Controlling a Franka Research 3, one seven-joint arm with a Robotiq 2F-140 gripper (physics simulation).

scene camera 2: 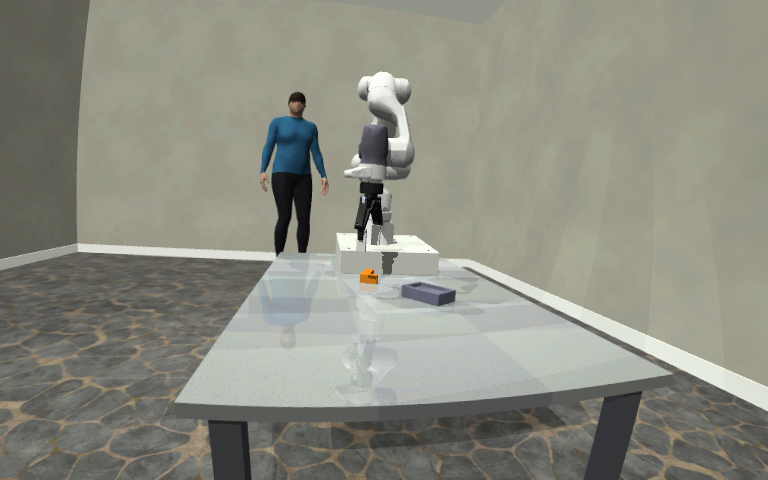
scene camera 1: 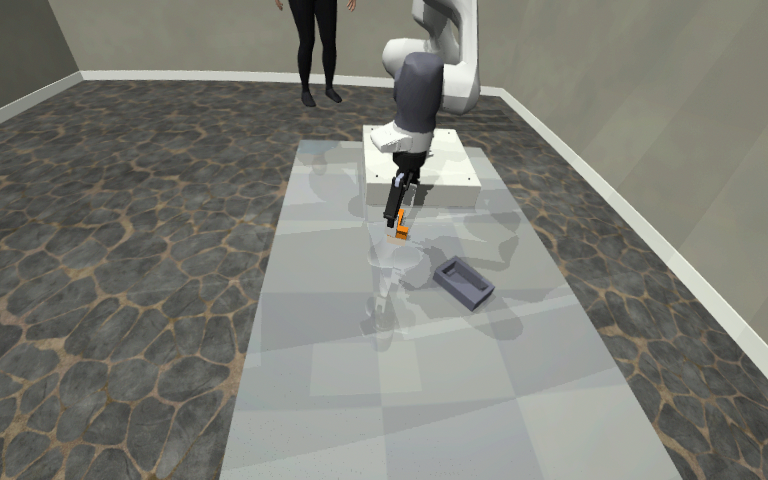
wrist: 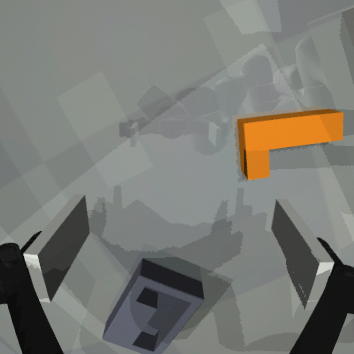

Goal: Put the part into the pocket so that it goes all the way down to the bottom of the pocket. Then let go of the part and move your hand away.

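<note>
The orange L-shaped part point(scene camera 1: 401, 232) point(scene camera 2: 368, 277) point(wrist: 295, 131) lies flat on the table near the robot's base. In the wrist view it is at the upper right, beyond the fingers. The grey-purple block with the pocket point(scene camera 1: 453, 294) point(scene camera 2: 417, 294) point(wrist: 125, 310) stands apart from the part, turned at an angle; its pocket is empty. In the wrist view it is at the bottom, left of centre. My gripper point(scene camera 1: 402, 214) point(scene camera 2: 369, 241) point(wrist: 179, 216) is wide open and empty, above the table. In scene camera 1 one finger overlaps the view beside the part.
The white base block point(scene camera 1: 421, 194) point(scene camera 2: 362, 263) stands at the table's far end, behind the part. The glossy table point(scene camera 1: 322, 271) point(scene camera 2: 317, 373) shows reflections and shadows of the arm. A person point(scene camera 1: 317, 42) point(scene camera 2: 292, 147) stands on the floor behind the table, to the left.
</note>
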